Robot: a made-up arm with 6 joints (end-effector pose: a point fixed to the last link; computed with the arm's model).
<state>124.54 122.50 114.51 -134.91 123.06 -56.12</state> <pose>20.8 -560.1 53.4 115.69 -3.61 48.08</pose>
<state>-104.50 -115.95 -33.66 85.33 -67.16 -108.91</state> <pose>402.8 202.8 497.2 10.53 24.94 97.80</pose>
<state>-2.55 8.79 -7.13 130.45 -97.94 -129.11</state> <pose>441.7 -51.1 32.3 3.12 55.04 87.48</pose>
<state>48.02 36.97 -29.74 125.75 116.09 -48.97</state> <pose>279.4 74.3 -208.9 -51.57 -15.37 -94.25</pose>
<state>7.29 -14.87 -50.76 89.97 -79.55 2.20</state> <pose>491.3 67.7 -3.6 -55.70 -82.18 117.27</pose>
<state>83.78 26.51 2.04 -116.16 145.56 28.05</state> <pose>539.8 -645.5 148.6 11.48 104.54 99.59</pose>
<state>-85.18 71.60 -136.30 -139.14 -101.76 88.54</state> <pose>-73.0 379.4 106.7 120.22 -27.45 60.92</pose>
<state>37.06 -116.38 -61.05 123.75 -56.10 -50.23</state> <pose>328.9 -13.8 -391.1 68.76 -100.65 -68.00</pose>
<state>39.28 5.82 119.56 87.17 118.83 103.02</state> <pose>366.0 -351.0 274.4 69.64 136.45 -24.63</pose>
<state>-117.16 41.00 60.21 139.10 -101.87 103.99</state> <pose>402.1 407.8 -24.3 -39.87 -53.26 -36.35</pose>
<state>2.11 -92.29 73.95 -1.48 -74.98 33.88</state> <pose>113.7 -9.6 65.2 126.20 116.88 29.62</pose>
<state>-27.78 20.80 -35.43 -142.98 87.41 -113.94</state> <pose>410.9 359.6 -370.9 -14.50 -97.39 -48.10</pose>
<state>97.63 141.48 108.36 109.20 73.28 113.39</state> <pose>526.1 -624.5 68.7 2.35 -129.91 -96.26</pose>
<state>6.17 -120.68 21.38 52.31 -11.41 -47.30</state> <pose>158.5 250.8 -202.2 -132.34 -17.84 0.01</pose>
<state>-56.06 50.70 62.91 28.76 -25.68 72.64</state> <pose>46.0 263.6 -185.7 -7.14 52.98 -7.09</pose>
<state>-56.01 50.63 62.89 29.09 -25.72 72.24</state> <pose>46.3 262.4 -186.3 -7.16 52.80 -7.18</pose>
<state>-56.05 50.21 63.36 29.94 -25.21 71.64</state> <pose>46.4 256.7 -183.5 -7.49 53.08 -6.57</pose>
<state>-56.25 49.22 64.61 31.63 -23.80 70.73</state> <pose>46.7 243.8 -175.2 -8.31 54.14 -4.80</pose>
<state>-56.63 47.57 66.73 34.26 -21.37 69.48</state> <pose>48.5 223.5 -160.0 -9.65 56.24 -1.77</pose>
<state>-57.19 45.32 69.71 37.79 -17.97 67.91</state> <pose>54.1 197.1 -137.2 -11.36 59.58 2.43</pose>
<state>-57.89 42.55 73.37 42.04 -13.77 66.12</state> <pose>65.8 167.7 -108.0 -13.32 64.23 7.44</pose>
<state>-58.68 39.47 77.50 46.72 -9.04 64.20</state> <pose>85.1 139.2 -74.8 -15.22 70.09 12.83</pose>
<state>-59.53 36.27 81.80 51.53 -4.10 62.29</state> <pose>111.3 114.7 -41.6 -16.90 76.84 18.15</pose>
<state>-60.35 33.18 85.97 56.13 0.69 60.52</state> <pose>141.8 96.2 -12.2 -18.24 83.94 22.96</pose>
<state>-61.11 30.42 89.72 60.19 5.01 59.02</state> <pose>172.4 83.9 10.7 -19.16 90.74 27.01</pose>
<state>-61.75 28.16 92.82 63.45 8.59 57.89</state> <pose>199.3 76.6 26.5 -19.71 96.61 30.18</pose>
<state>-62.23 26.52 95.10 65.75 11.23 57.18</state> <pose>219.5 72.7 36.0 -19.99 101.05 32.43</pose>
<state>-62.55 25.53 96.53 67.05 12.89 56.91</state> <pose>231.9 70.7 40.9 -20.06 103.84 33.90</pose>
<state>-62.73 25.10 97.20 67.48 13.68 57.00</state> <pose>237.2 69.8 42.9 -20.03 105.10 34.69</pose>
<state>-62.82 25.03 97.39 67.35 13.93 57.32</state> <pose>238.0 69.4 43.3 -19.92 105.40 35.09</pose>
